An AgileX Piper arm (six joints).
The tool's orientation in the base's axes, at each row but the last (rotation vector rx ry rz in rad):
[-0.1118, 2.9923, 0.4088]
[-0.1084, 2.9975, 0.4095]
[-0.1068, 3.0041, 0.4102]
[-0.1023, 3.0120, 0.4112]
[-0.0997, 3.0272, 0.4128]
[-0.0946, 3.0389, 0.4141]
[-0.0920, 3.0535, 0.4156]
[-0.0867, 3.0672, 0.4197]
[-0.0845, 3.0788, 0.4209]
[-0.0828, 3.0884, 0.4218]
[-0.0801, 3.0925, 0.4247]
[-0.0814, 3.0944, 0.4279]
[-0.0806, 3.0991, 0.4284]
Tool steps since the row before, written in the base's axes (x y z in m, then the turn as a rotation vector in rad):
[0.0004, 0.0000, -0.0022, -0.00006, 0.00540, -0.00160]
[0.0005, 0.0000, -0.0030, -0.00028, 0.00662, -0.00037]
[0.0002, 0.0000, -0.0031, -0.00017, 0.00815, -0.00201]
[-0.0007, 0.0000, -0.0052, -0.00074, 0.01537, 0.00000]
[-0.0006, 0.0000, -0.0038, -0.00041, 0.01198, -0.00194]
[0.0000, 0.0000, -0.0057, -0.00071, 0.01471, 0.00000]
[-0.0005, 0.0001, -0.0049, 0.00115, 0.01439, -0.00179]
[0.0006, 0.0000, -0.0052, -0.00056, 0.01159, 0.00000]
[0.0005, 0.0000, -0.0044, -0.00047, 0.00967, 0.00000]
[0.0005, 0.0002, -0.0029, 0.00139, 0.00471, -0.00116]
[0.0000, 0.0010, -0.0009, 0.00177, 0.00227, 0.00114]
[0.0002, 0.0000, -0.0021, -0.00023, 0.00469, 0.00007]
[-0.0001, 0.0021, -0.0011, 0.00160, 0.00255, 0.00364]
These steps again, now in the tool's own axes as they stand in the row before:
[-0.0001, -0.0006, 0.0021, -0.00004, 0.00477, 0.00299]
[-0.0001, -0.0008, 0.0029, -0.00004, 0.00629, 0.00212]
[0.0002, -0.0008, 0.0030, -0.00005, 0.00732, 0.00412]
[0.0013, -0.0013, 0.0049, -0.00008, 0.01483, 0.00409]
[0.0009, -0.0010, 0.0036, -0.00005, 0.01104, 0.00506]
[0.0005, -0.0015, 0.0055, -0.00005, 0.01420, 0.00391]
[0.0008, -0.0012, 0.0047, -0.00176, 0.01329, 0.00564]
[-0.0003, -0.0014, 0.0050, -0.00001, 0.01118, 0.00310]
[-0.0003, -0.0012, 0.0042, -0.00001, 0.00933, 0.00259]
[-0.0004, -0.0006, 0.0029, -0.00159, 0.00414, 0.00240]
[0.0000, 0.0007, 0.0011, -0.00191, 0.00240, -0.00046]
[-0.0002, -0.0006, 0.0020, 0.00000, 0.00454, 0.00120]
[0.0000, 0.0017, 0.0016, -0.00179, 0.00335, -0.00280]

